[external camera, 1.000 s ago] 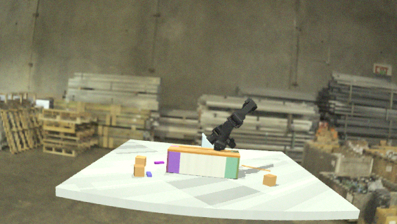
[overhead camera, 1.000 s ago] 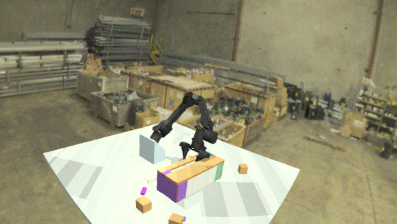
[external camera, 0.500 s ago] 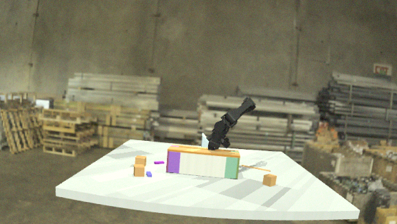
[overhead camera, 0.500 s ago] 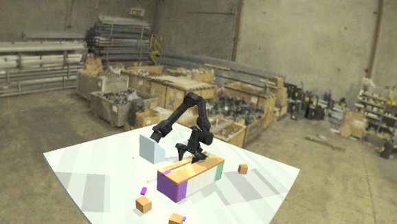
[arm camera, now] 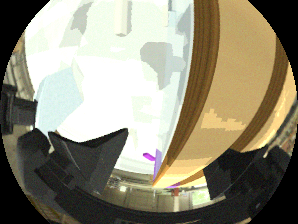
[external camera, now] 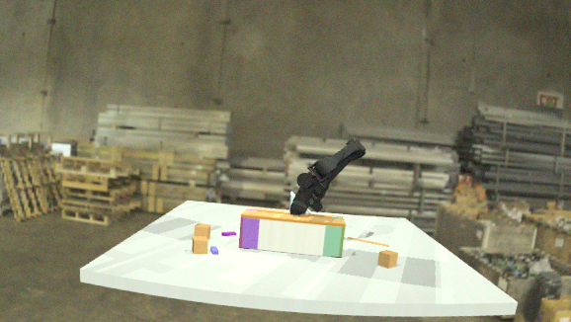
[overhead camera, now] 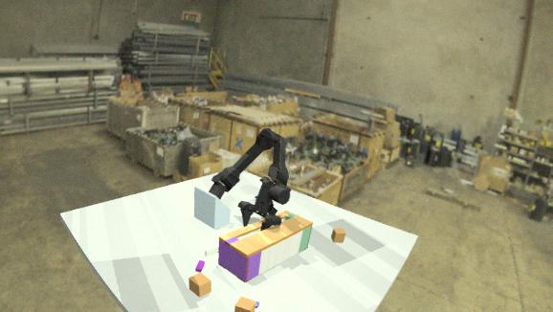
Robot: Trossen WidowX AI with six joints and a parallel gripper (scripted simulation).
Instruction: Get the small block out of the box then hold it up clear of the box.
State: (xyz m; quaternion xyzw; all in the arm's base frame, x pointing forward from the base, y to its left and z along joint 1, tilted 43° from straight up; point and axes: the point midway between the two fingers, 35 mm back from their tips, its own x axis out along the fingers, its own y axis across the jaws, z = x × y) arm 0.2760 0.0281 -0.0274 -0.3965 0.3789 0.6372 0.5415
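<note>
Now: gripper tip 50 mm short of the small tan block and 20 mm to the left of it. From my gripper tip the other things lie so: small purple piece 250 mm to the right, 80 mm below; then thin orange stick 330 mm to the left, 130 mm behind, 80 mm below.
</note>
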